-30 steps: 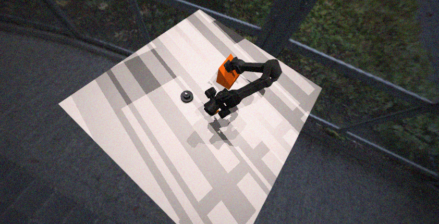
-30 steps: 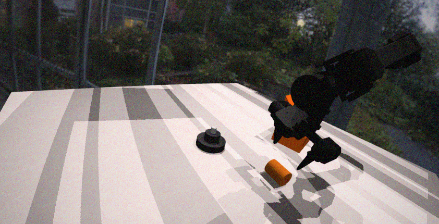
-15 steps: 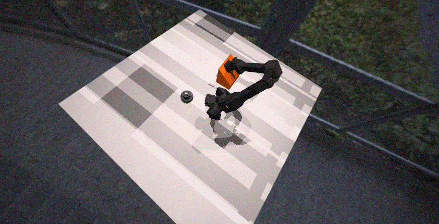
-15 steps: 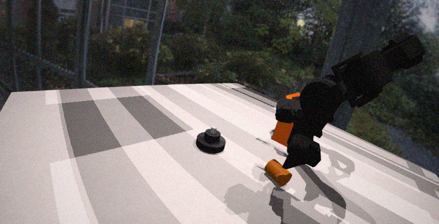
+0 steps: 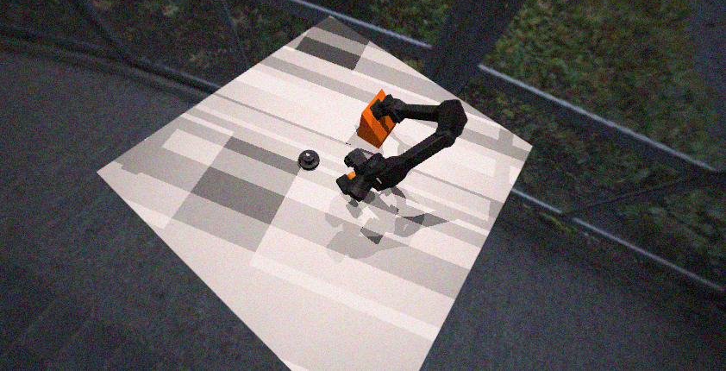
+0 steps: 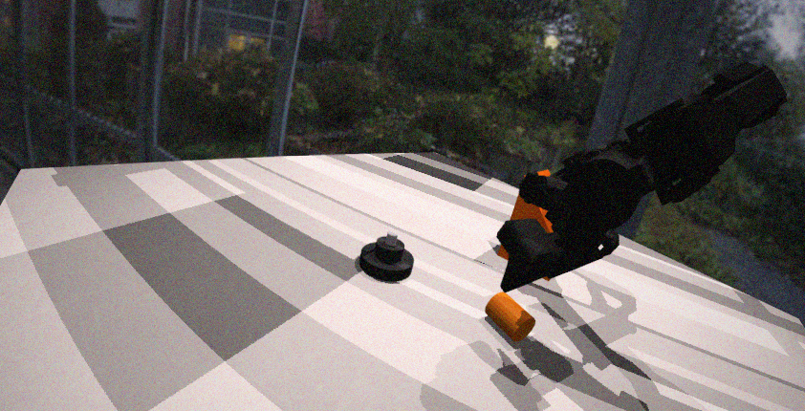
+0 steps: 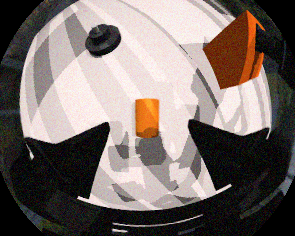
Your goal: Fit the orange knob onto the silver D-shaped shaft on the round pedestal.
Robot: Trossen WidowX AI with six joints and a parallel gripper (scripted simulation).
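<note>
Now: gripper tip 60 mm above the orange knob and 10 mm to the right of it. The rest, counted from my gripper tip: pedestal (200 mm to the right, 50 mm below, 40 mm ahead).
</note>
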